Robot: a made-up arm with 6 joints.
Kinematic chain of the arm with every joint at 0, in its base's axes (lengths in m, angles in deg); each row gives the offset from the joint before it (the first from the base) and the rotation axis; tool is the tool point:
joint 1: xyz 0 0 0.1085 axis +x
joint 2: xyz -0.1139 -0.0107 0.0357 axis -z
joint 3: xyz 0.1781 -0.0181 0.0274 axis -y
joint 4: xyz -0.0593 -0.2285 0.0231 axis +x
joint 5: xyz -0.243 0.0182 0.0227 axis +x
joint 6: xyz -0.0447 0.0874 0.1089 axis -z
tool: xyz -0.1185 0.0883 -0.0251
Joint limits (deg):
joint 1: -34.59..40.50
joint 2: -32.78..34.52
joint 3: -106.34..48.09
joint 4: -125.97..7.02
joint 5: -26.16..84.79
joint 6: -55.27..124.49
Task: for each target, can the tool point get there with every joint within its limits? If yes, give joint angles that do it. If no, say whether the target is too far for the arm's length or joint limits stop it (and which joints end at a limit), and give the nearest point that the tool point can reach.
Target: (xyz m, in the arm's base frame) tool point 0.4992 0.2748 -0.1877
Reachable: no: joint limits stop it (at a limit: joint 1, joint 2, joint 3, joint 4) | nearest point 0.1726 0.0866 -0.2152 | short by 0.378 m
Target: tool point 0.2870 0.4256 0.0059
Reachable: no: joint limits stop it (at a limit: joint 1, joint 2, joint 3) | nearest point 0.2844 0.3243 0.2325 | short by 0.248 m
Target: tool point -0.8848 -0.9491 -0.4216
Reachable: no: too far | nearest point -0.3480 -0.4175 -0.1247 | short by 0.812 m
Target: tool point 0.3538 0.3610 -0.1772
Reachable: no: joint limits stop it (at a limit: joint 1, joint 2, joint 3, joint 4) | nearest point 0.1337 0.1352 -0.2016 | short by 0.316 m
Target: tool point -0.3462 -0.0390 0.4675
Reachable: yes | joints -27.97 5.97 -64.02 -108.92 2.67 39.48
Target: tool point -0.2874 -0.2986 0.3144
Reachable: yes | joints 32.19 21.49 -79.85 -89.23 -12.00 64.90
